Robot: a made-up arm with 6 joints. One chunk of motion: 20 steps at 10 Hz.
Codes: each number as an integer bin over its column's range. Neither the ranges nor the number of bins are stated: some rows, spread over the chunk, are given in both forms.
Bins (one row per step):
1: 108 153 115 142 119 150
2: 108 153 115 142 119 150
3: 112 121 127 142 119 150
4: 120 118 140 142 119 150
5: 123 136 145 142 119 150
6: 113 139 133 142 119 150
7: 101 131 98 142 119 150
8: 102 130 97 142 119 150
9: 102 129 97 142 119 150
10: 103 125 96 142 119 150
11: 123 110 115 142 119 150
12: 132 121 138 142 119 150
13: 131 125 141 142 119 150
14: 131 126 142 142 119 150
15: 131 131 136 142 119 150
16: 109 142 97 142 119 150
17: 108 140 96 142 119 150
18: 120 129 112 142 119 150
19: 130 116 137 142 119 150
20: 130 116 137 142 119 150
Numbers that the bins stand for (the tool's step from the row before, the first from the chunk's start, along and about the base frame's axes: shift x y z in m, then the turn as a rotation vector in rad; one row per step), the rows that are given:
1: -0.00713 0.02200 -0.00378 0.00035 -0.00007 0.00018
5: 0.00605 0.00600 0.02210 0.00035 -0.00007 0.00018
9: -0.01240 -0.00059 -0.01931 0.00035 -0.00007 0.00018
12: 0.01395 -0.00812 0.01606 0.00035 -0.00007 0.00018
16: -0.00625 0.01165 -0.01931 0.00035 -0.00007 0.00018
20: 0.01220 -0.01282 0.01520 0.00035 -0.00007 0.00018
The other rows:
2: -0.00713 0.02200 -0.00378 0.00035 -0.00007 0.00018
3: -0.00362 -0.00812 0.00657 0.00035 -0.00007 0.00018
4: 0.00341 -0.01094 0.01778 0.00035 -0.00007 0.00018
6: -0.00274 0.00882 0.01175 0.00035 -0.00007 0.00018
7: -0.01328 0.00129 -0.01845 0.00035 -0.00007 0.00018
8: -0.01240 0.00035 -0.01931 0.00035 -0.00007 0.00018
10: -0.01152 -0.00435 -0.02018 0.00035 -0.00007 0.00018
11: 0.00605 -0.01847 -0.00378 0.00035 -0.00007 0.00018
13: 0.01307 -0.00435 0.01865 0.00035 -0.00007 0.00018
14: 0.01307 -0.00341 0.01951 0.00035 -0.00007 0.00018
15: 0.01307 0.00129 0.01433 0.00035 -0.00007 0.00018
17: -0.00713 0.00976 -0.02018 0.00035 -0.00007 0.00018
18: 0.00341 -0.00059 -0.00637 0.00035 -0.00007 0.00018
19: 0.01220 -0.01282 0.01520 0.00035 -0.00007 0.00018

